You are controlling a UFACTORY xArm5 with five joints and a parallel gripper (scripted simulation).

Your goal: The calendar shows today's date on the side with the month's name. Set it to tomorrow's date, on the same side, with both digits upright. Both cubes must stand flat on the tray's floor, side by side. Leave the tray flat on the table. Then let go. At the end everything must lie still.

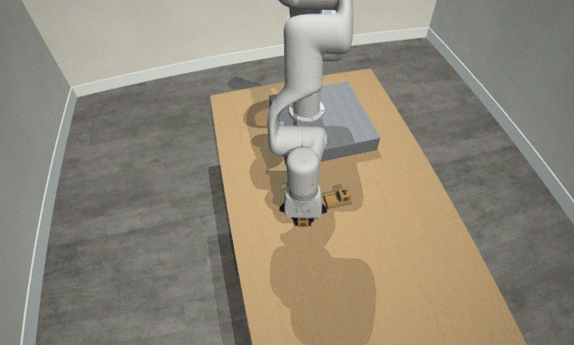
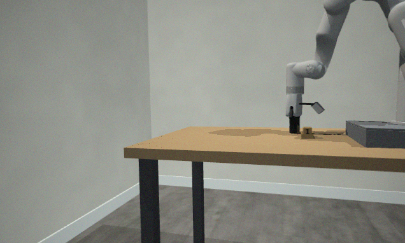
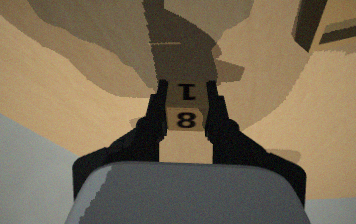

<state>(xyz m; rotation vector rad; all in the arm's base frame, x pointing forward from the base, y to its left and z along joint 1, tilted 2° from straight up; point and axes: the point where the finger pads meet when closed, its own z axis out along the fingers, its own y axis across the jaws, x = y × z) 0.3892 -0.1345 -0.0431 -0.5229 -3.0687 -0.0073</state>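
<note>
The wooden cube is 10 mm below my hand. From my hand the other things lie so: wooden tray 120 mm to the left, 40 mm behind, 10 mm below.
</note>
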